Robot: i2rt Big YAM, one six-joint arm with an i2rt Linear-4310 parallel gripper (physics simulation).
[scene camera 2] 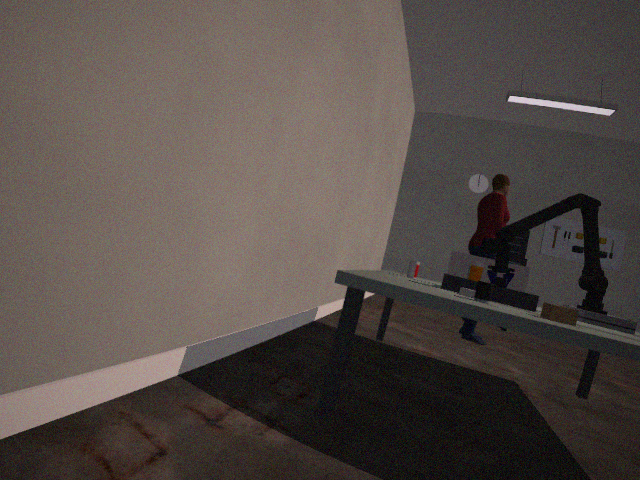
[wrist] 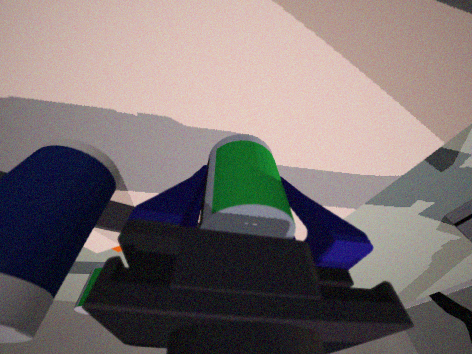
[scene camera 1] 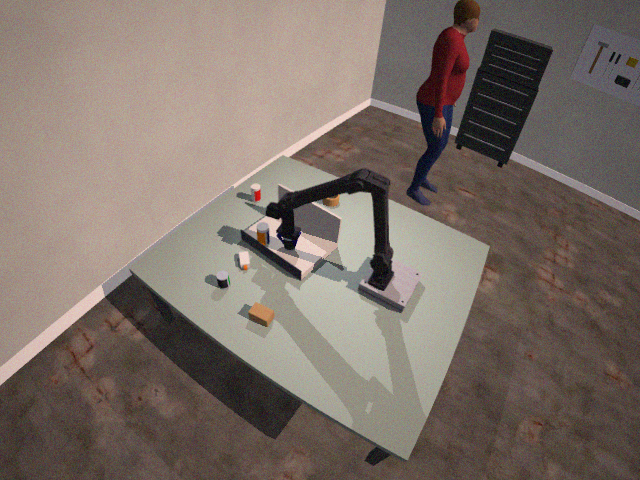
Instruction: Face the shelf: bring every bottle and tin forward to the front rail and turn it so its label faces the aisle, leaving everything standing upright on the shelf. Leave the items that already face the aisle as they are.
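Seen in the pictures: gripper, fingertip midpoint: (wrist: 242,177) (scene camera 1: 289,245); arm's base at its link origin: (scene camera 2: 591,311) (scene camera 1: 380,278).
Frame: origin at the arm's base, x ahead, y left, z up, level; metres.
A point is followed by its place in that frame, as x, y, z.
Observation:
A tin with a green panel (wrist: 247,182) {0.470, 0.046, 0.039} stands on the light shelf (scene camera 1: 316,262) {0.303, 0.071, -0.022} (wrist: 125,55) {0.550, 0.022, -0.016}, its green side toward the wrist camera. My gripper (scene camera 1: 288,238) {0.458, 0.072, 0.002} (scene camera 2: 500,279) {0.458, 0.072, 0.002} (wrist: 242,177) {0.458, 0.072, 0.002} is shut on this tin, with a blue finger against each side. In scene camera 1 the fingers mostly cover it. A taller bottle (scene camera 1: 262,234) {0.564, 0.146, 0.069} stands upright beside it, close to the dark front rail (scene camera 1: 273,256) {0.485, 0.167, -0.014} (scene camera 2: 514,298) {0.408, 0.175, -0.020}. Its orange side (scene camera 2: 476,272) {0.581, 0.151, 0.050} faces the rail and its dark blue side (wrist: 55,210) {0.564, 0.097, 0.042} faces the wrist camera. The held tin's underside is hidden.
On the table around the shelf are a red-and-white bottle (scene camera 1: 255,193) {0.848, -0.133, 0.011} (scene camera 2: 416,270) {0.844, -0.133, -0.005}, a dark tin (scene camera 1: 222,279) {0.567, 0.430, 0.015} (scene camera 2: 482,290) {0.594, 0.438, -0.013}, a small white item with an orange end (scene camera 1: 244,259) {0.591, 0.257, -0.026}, an orange-brown block (scene camera 1: 261,314) {0.325, 0.459, -0.004} (scene camera 2: 559,313) {0.349, 0.480, -0.026} and an orange round item (scene camera 1: 330,200) {0.483, -0.359, -0.009}. A person (scene camera 1: 444,72) stands beyond the table.

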